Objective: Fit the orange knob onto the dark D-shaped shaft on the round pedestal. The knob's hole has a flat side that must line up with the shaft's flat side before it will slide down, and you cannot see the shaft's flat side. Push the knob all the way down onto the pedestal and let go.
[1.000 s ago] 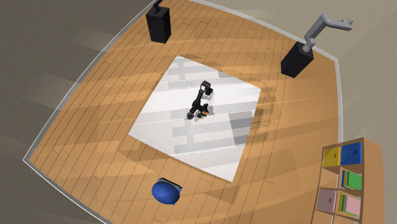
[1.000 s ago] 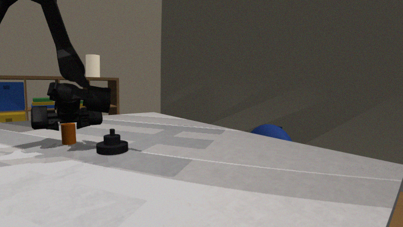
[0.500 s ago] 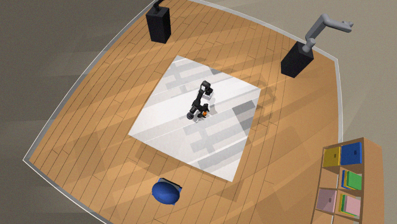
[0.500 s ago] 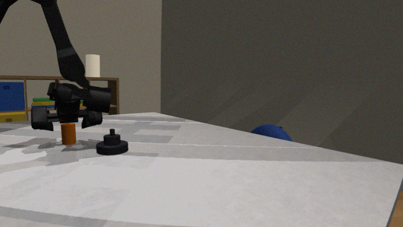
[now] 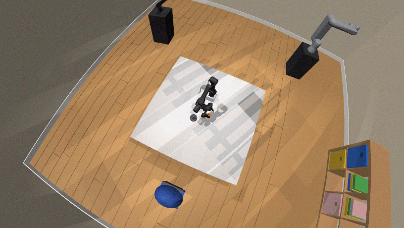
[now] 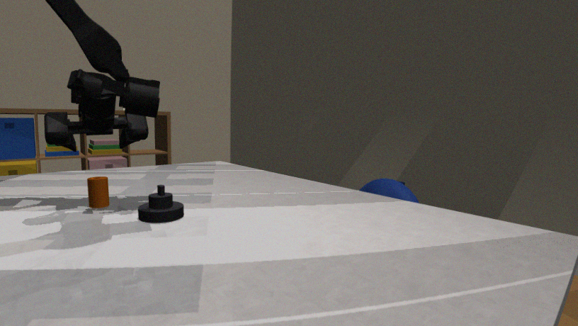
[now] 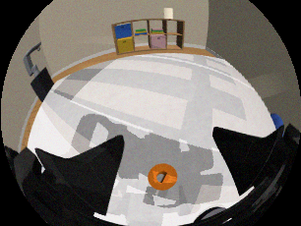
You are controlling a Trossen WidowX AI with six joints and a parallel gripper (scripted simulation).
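Right now the orange knob is 1 cm behind my gripper tip, 3 cm to the right of it and 9 cm below it. From my gripper tip the other things lie so: dark pedestal 5 cm ahead, 19 cm to the right, 9 cm below.
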